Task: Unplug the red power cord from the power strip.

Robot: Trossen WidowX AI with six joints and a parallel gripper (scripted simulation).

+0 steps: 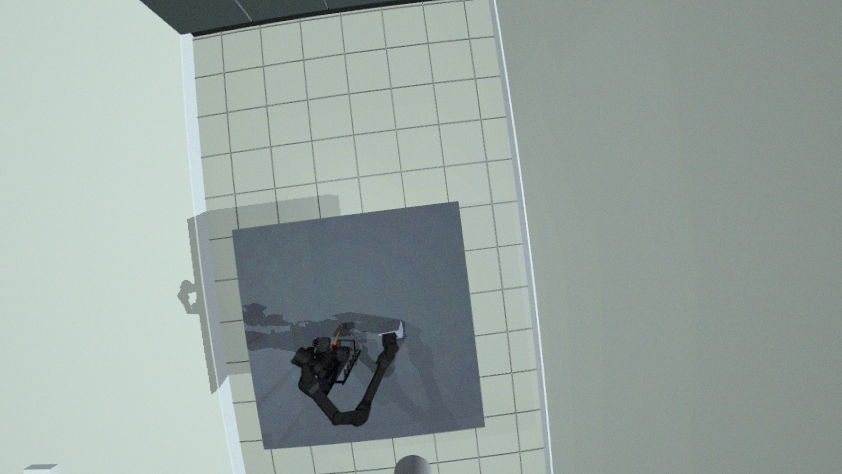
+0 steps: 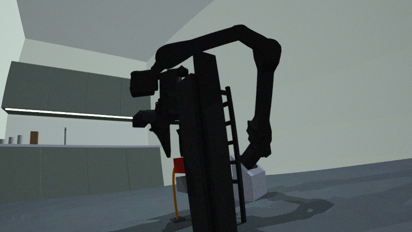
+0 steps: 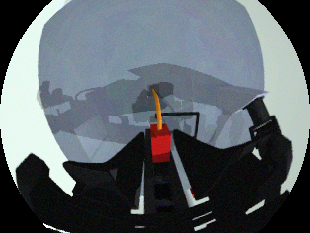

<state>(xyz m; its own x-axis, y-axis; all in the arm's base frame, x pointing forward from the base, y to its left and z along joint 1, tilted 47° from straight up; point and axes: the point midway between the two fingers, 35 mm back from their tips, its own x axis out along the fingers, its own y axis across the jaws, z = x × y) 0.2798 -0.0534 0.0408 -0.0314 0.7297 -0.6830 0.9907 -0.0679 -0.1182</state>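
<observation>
My gripper tip is 5 cm to the right of the red plug and 1 cm above it. From my gripper tip the other things lie so: black power strip 1 cm ahead, 12 cm to the left, 1 cm below; black ladder-like rack 8 cm behind, 12 cm to the left, 1 cm below.
</observation>
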